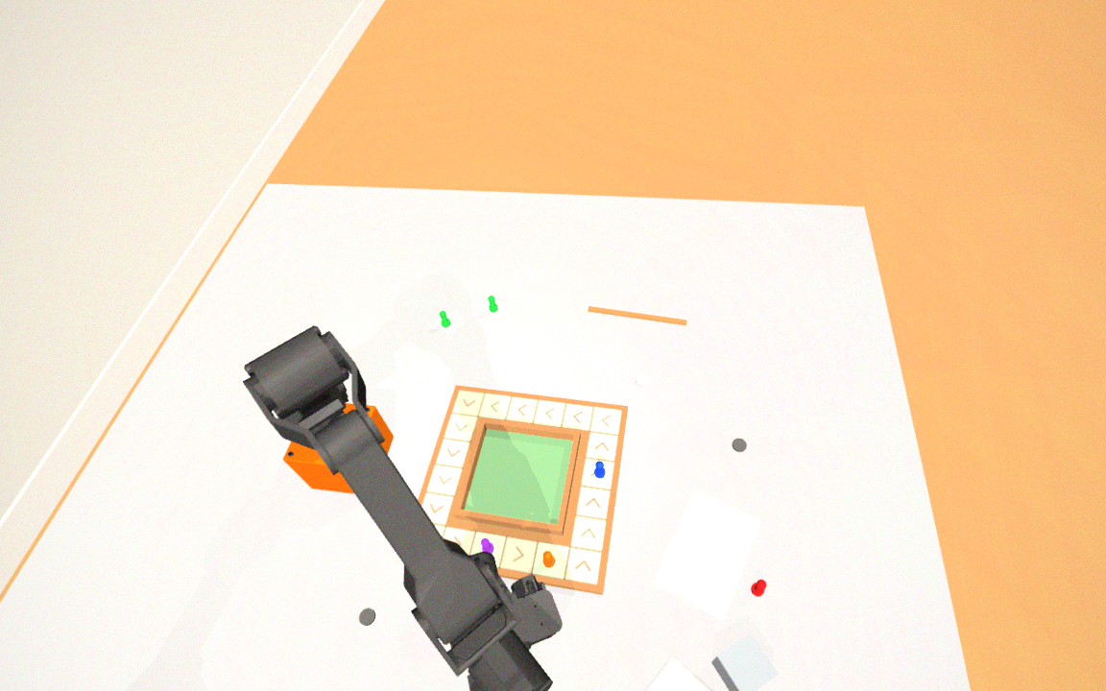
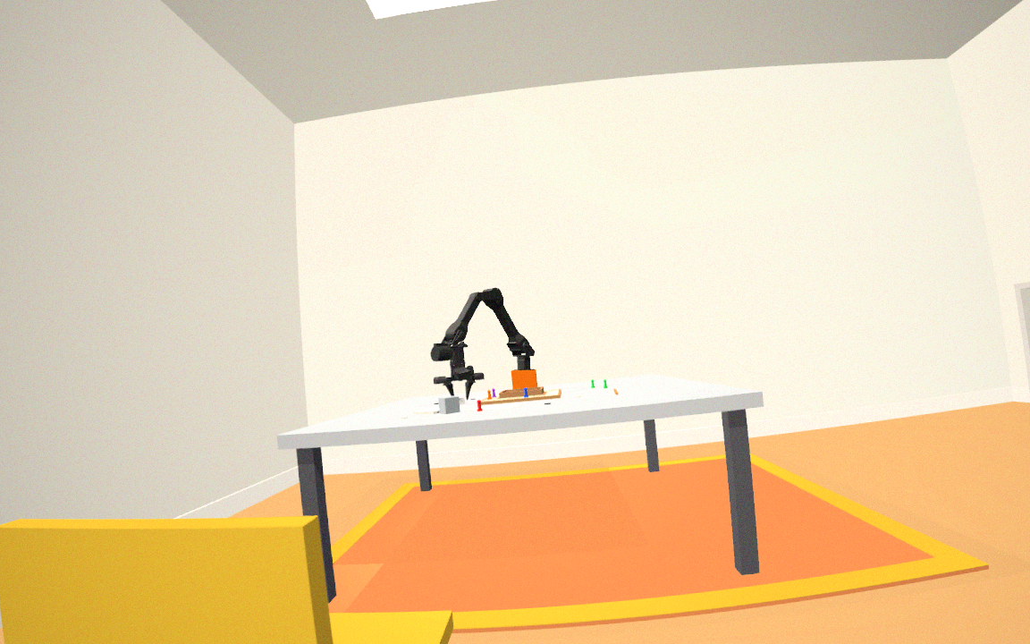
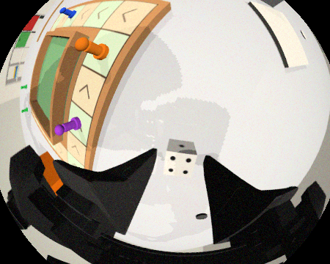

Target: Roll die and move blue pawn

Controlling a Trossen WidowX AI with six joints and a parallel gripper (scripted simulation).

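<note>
The blue pawn is 5 cm ahead of my gripper tip, 27 cm to the left of it and 2 cm above it. The rest, counted from my gripper tip: orange pawn 3 cm ahead, 12 cm to the left, 2 cm above; purple pawn 6 cm behind, 11 cm to the left, 2 cm above; white die right at my gripper tip.
</note>
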